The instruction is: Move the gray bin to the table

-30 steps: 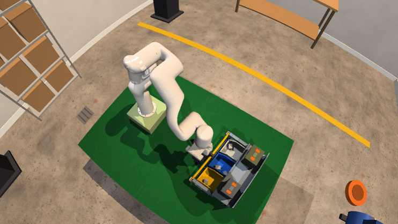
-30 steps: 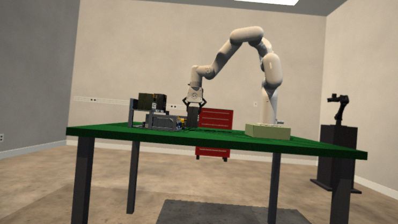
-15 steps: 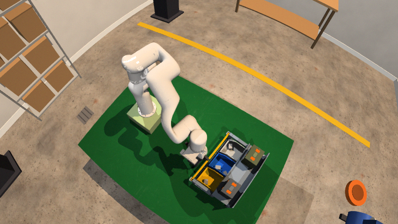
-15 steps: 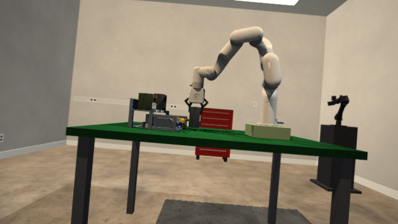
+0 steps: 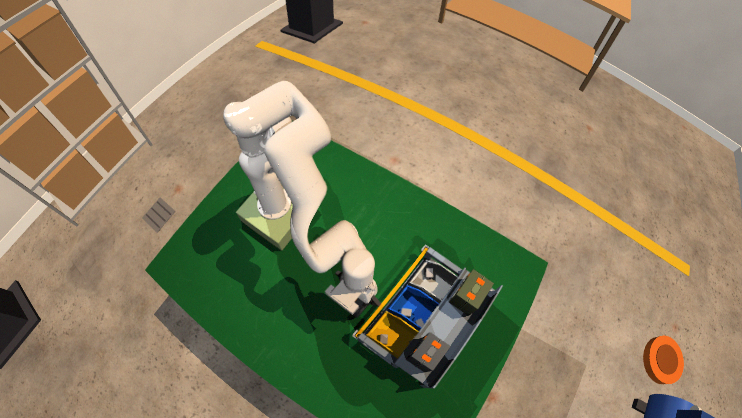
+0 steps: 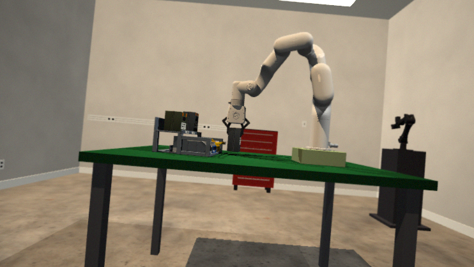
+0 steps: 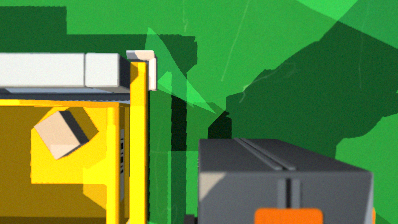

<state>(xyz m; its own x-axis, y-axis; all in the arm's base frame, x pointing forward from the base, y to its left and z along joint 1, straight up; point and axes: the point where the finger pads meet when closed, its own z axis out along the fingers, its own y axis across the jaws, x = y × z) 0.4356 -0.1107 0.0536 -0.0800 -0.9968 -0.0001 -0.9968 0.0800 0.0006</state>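
The yellow bar lies 8 cm to the left of my hand, 8 cm ahead of it and 6 cm below it. From my hand the other things lie so: blue bin (18 cm ahead, 8 cm below, 7 cm to the left); yellow bin (17 cm ahead, 8 cm below, 4 cm to the right); dark box (4 cm below).
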